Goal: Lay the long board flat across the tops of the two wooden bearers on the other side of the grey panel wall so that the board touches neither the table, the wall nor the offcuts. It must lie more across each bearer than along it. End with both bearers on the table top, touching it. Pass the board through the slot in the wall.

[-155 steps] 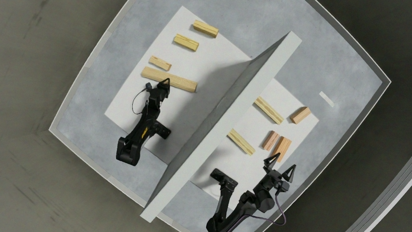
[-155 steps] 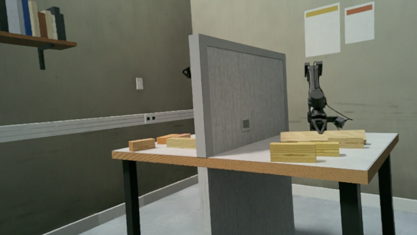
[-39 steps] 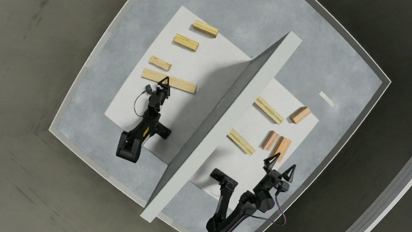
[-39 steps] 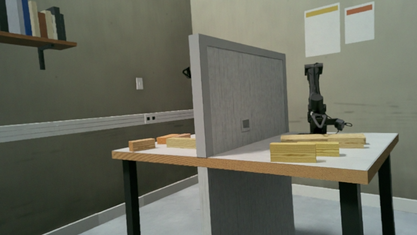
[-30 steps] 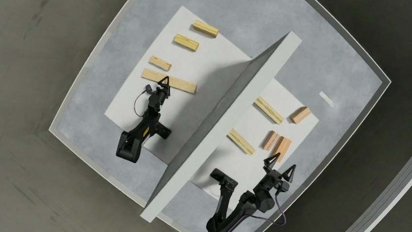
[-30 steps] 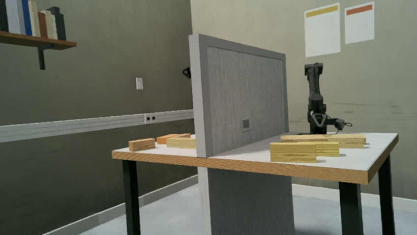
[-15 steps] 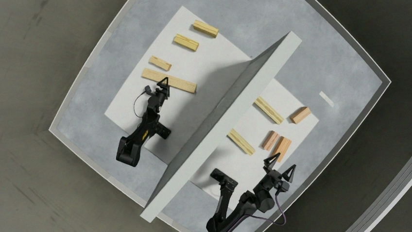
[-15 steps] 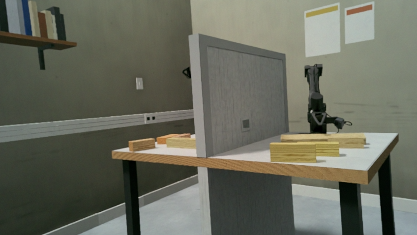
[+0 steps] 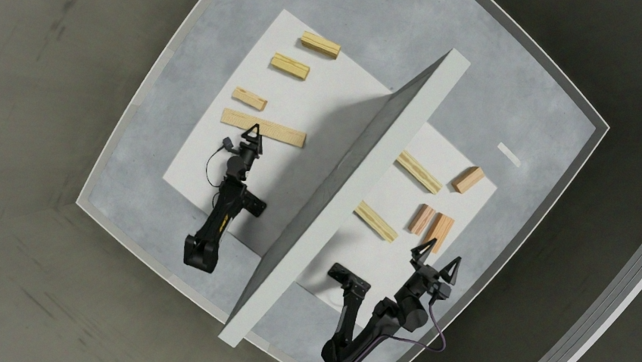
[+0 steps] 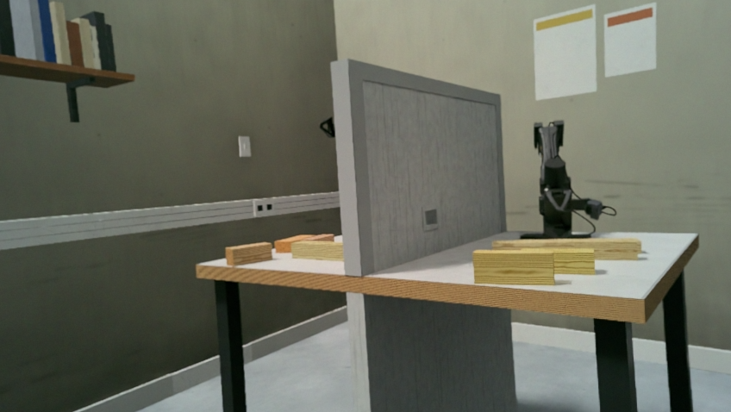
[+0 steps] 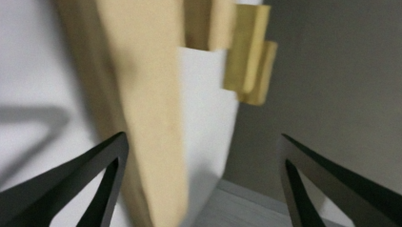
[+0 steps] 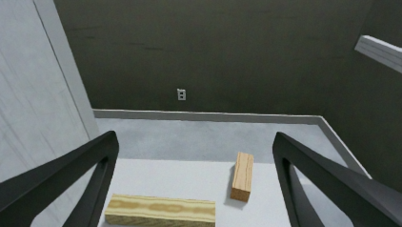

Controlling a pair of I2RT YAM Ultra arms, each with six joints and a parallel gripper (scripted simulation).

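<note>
My left gripper is now 20 mm short of the long board, 10 mm to the right of it and 60 mm above it. From my left hand the other things lie so: offcut 400 mm ahead, 780 mm to the right, 50 mm below; wooden bearer 280 mm ahead, 580 mm to the right, 50 mm below.
</note>
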